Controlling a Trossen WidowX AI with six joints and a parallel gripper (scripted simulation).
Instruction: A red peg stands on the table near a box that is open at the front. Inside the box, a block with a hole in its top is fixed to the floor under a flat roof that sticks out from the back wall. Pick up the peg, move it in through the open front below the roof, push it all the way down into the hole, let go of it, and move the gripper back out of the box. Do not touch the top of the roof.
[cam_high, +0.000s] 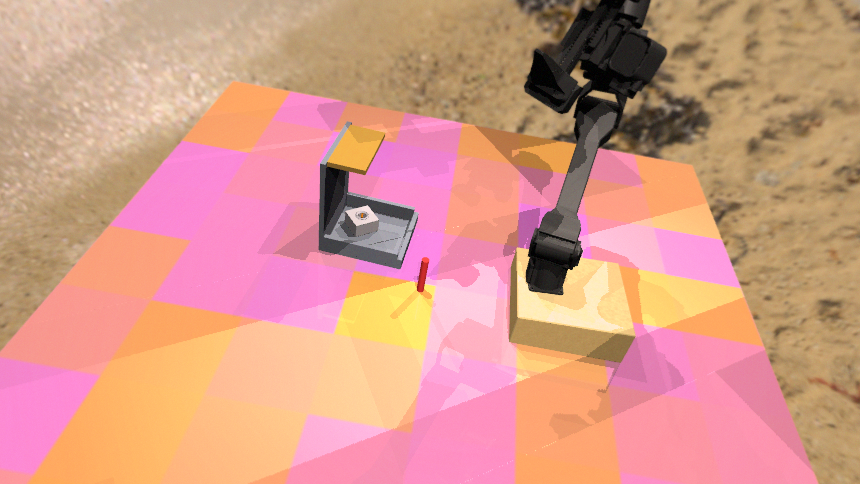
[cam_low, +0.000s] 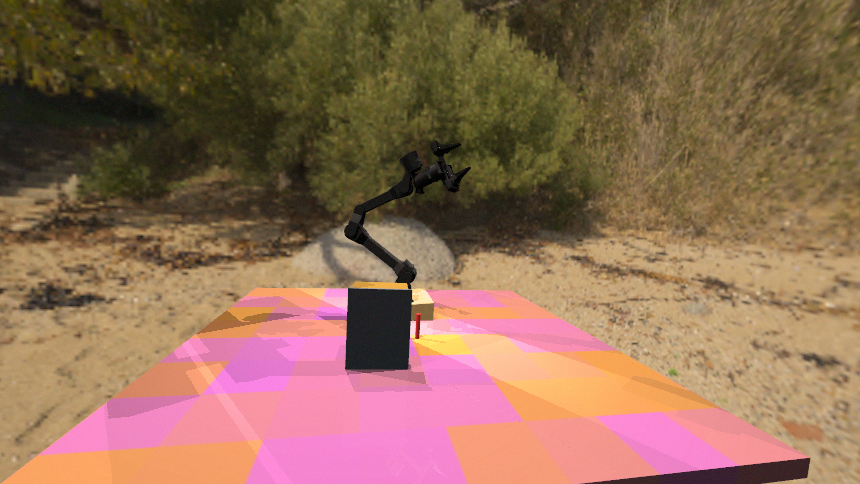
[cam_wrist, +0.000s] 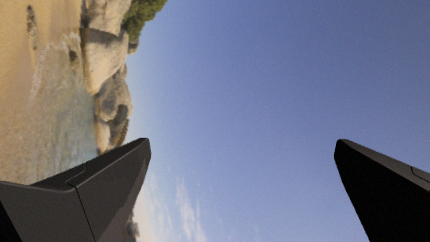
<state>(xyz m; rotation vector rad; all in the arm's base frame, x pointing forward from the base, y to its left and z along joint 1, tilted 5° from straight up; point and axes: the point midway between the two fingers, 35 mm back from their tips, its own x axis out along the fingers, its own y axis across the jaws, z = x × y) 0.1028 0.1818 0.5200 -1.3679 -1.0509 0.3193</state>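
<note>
Now: gripper tip 9 cm short of the red peg, 16 cm to the left of it and 57 cm above it. Also, from my gripper tip: orange roof 25 cm ahead, 30 cm to the right, 40 cm below; dark back wall 29 cm ahead, 30 cm to the right, 50 cm below.
</note>
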